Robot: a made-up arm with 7 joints.
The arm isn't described. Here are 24 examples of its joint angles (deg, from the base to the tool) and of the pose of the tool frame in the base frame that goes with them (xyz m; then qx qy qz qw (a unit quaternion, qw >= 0)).
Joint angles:
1: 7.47 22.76 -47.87 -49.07 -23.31 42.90 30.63
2: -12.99 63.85 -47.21 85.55 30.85 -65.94 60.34
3: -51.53 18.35 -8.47 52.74 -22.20 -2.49 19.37
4: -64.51 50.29 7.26 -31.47 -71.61 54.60 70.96
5: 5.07 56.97 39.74 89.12 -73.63 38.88 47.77
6: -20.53 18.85 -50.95 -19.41 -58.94 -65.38 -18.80
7: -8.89 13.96 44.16 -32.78 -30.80 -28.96 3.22
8: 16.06 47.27 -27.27 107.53 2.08 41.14 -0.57
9: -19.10 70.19 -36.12 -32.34 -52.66 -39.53 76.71
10: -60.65 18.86 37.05 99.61 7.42 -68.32 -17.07
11: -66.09 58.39 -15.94 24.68 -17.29 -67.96 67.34
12: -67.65 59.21 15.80 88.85 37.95 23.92 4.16
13: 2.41 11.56 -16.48 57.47 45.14 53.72 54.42
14: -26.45 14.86 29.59 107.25 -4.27 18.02 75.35
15: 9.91 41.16 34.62 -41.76 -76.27 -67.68 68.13
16: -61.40 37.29 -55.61 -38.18 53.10 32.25 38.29
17: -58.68 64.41 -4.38 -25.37 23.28 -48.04 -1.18
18: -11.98 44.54 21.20 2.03 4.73 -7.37 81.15
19: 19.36 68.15 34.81 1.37 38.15 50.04 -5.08
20: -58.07 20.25 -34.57 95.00 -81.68 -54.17 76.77
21: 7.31 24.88 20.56 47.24 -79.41 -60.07 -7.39
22: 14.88 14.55 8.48 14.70 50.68 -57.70 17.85
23: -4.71 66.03 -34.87 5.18 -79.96 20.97 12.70
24: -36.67 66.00 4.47 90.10 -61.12 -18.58 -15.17
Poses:
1: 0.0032 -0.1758 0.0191 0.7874 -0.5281 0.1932 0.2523
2: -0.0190 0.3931 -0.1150 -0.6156 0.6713 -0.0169 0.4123
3: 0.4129 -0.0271 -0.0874 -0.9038 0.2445 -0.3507 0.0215
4: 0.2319 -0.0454 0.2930 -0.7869 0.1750 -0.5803 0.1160
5: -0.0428 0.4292 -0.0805 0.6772 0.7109 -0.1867 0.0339
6: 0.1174 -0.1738 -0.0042 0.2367 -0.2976 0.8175 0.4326
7: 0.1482 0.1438 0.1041 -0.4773 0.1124 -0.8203 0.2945
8: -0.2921 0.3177 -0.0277 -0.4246 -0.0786 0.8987 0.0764
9: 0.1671 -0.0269 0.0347 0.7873 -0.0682 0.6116 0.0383
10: 0.3490 0.0597 -0.1435 -0.7303 0.3463 -0.5880 0.0308
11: 0.4079 0.0768 0.2172 -0.2457 0.0030 -0.9385 0.2426
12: 0.3168 0.3574 0.0368 -0.9406 0.0722 0.1401 0.3007
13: -0.0850 0.0756 -0.3173 -0.5484 0.4270 0.4790 0.5361
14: 0.0325 0.0409 -0.3356 -0.7842 -0.1481 0.5499 0.2464
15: 0.0856 0.1159 0.2057 0.3336 0.3813 0.8532 0.1236
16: 0.2693 -0.1824 0.0950 -0.2440 0.3409 -0.6980 0.5806
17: 0.2900 0.0415 0.2617 0.1306 0.5823 -0.5067 0.6222
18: 0.2898 0.2235 0.0290 -0.5790 -0.2039 -0.4876 0.6209
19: 0.1285 0.3574 0.1293 -0.7182 0.1401 0.3281 0.5974
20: 0.4184 0.0609 -0.1307 -0.7206 -0.5347 -0.3415 0.2797
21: 0.0345 0.2358 -0.1713 -0.7737 -0.2255 -0.5403 0.2420
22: 0.0199 0.1003 -0.2095 -0.6192 0.6466 -0.3606 0.2618
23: 0.1400 0.1080 -0.1169 0.9407 -0.2428 -0.0442 0.2328
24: 0.1989 0.4069 0.0048 -0.8965 -0.0689 -0.4028 0.1714
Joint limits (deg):
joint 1: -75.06..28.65
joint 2: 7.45..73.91
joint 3: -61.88..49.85
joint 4: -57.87..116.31
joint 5: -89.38..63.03
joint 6: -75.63..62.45
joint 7: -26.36..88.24
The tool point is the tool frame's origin. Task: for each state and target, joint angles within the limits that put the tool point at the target. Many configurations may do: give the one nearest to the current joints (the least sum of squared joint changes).
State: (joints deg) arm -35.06 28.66 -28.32 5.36 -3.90 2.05 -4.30
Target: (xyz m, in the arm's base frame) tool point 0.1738 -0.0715 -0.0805
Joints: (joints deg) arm -14.37 34.57 -32.99 -16.99 -8.67 -0.37 -6.34
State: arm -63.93 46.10 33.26 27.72 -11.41 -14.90 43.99
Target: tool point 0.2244 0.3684 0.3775
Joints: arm -66.93 70.87 49.85 35.92 -9.51 -12.92 46.90
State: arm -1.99 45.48 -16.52 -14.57 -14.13 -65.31 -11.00
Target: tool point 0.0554 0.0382 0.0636
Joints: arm 21.46 56.58 -0.68 -50.65 -21.66 -71.46 -11.33
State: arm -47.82 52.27 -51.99 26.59 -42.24 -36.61 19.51
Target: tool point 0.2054 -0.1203 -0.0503
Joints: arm -39.52 42.23 -56.52 -7.96 -46.59 -41.14 20.21
